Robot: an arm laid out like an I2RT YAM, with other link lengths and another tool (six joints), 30 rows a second.
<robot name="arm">
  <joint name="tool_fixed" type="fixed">
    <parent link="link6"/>
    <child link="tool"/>
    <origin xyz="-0.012 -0.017 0.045" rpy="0.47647 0 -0.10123"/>
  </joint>
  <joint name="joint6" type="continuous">
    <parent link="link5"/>
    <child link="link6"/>
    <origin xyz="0 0.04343 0.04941" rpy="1.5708 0 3.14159"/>
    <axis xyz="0 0 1"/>
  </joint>
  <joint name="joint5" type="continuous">
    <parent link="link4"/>
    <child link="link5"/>
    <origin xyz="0.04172 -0.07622 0.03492" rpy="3.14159 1.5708 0"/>
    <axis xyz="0 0 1"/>
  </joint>
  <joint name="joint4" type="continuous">
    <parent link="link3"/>
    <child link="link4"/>
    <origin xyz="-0.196 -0.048 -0.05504" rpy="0 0 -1.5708"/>
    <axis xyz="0 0 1"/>
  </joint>
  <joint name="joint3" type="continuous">
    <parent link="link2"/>
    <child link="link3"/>
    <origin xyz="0 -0.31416 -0.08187" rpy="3.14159 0 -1.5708"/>
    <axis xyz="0 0 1"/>
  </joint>
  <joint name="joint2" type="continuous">
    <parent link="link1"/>
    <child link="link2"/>
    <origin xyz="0.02 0.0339 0.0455" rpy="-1.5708 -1.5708 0"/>
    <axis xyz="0 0 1"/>
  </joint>
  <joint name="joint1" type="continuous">
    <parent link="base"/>
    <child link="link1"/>
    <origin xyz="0 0 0.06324"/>
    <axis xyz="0 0 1"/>
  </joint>
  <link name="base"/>
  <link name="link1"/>
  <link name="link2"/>
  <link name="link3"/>
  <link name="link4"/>
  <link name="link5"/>
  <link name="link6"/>
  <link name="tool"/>
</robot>
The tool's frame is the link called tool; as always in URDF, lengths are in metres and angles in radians. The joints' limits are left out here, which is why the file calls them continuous.
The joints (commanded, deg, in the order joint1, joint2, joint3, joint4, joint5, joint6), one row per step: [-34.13 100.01 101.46 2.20 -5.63 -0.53]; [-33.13 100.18 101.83 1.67 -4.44 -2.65]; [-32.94 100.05 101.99 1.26 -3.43 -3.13]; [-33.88 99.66 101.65 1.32 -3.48 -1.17]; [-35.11 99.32 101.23 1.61 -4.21 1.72]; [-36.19 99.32 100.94 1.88 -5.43 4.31]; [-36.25 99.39 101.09 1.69 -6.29 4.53]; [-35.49 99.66 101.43 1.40 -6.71 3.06]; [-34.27 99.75 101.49 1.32 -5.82 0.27]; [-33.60 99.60 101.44 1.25 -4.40 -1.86]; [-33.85 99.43 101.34 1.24 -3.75 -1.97]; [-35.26 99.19 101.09 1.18 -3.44 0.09]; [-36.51 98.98 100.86 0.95 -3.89 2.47]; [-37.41 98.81 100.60 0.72 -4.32 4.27]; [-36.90 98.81 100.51 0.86 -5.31 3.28]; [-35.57 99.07 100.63 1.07 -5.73 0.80]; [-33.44 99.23 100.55 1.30 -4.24 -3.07]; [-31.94 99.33 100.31 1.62 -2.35 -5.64]
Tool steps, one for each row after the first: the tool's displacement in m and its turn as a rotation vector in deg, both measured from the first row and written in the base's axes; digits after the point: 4 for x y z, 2 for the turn. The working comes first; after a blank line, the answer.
Tool pose at each row, in the base's axes (x y z in m, rotation vector in deg; the steps are taken from these numbers as rounded here): [0.3532 -0.2479 0.4906 -42.23 57.23 -109.70]; [0.3578 -0.2434 0.4898 -44.32 56.72 -110.74]; [0.3573 -0.2431 0.4904 -44.50 57.11 -111.59]; [0.3512 -0.2481 0.4917 -42.19 58.38 -111.42]; [0.3443 -0.2542 0.4929 -39.09 59.66 -110.49]; [0.3400 -0.2597 0.4924 -36.70 60.66 -109.03]; [0.3405 -0.2591 0.4923 -36.92 60.45 -108.20]; [0.3456 -0.2544 0.4914 -38.96 59.44 -107.86]; [0.3513 -0.2479 0.4903 -41.79 58.16 -108.95]; [0.3530 -0.2448 0.4905 -43.49 57.60 -110.66]; [0.3507 -0.2467 0.4910 -43.20 58.01 -111.50]; [0.3430 -0.2554 0.4915 -40.52 59.93 -111.88]; [0.3364 -0.2622 0.4913 -37.98 61.59 -111.22]; [0.3316 -0.2669 0.4906 -36.16 62.88 -110.53]; [0.3348 -0.2623 0.4902 -37.81 61.64 -109.82]; [0.3427 -0.2541 0.4892 -40.95 59.58 -109.65]; [0.3526 -0.2430 0.4874 -44.93 57.52 -111.01]; [0.3589 -0.2363 0.4856 -47.24 56.59 -112.55]

[0.0046 0.0045 -0.0008 -1.62 1.25 -0.32]; [0.0041 0.0048 -0.0002 -1.91 1.56 -1.16]; [-0.0020 -0.0002 0.0011 -0.25 0.52 -1.94]; [-0.0089 -0.0063 0.0023 2.10 -1.06 -2.26]; [-0.0132 -0.0118 0.0018 4.29 -2.27 -1.96]; [-0.0127 -0.0112 0.0017 4.52 -2.23 -1.16]; [-0.0076 -0.0065 0.0008 3.37 -1.29 -0.07]; [-0.0019 0.0000 -0.0003 1.03 0.11 0.09]; [-0.0002 0.0031 -0.0001 -0.79 1.06 -0.78]; [-0.0025 0.0012 0.0004 -0.88 1.06 -1.69]; [-0.0102 -0.0075 0.0009 0.96 0.09 -3.28]; [-0.0168 -0.0143 0.0007 3.13 -0.91 -3.95]; [-0.0216 -0.0190 0.0000 4.84 -1.57 -4.33]; [-0.0184 -0.0144 -0.0004 3.94 -1.03 -2.89]; [-0.0105 -0.0062 -0.0014 1.74 0.19 -1.27]; [-0.0006 0.0049 -0.0032 -1.59 2.04 -0.84]; [0.0057 0.0116 -0.0050 -3.74 3.26 -1.37]
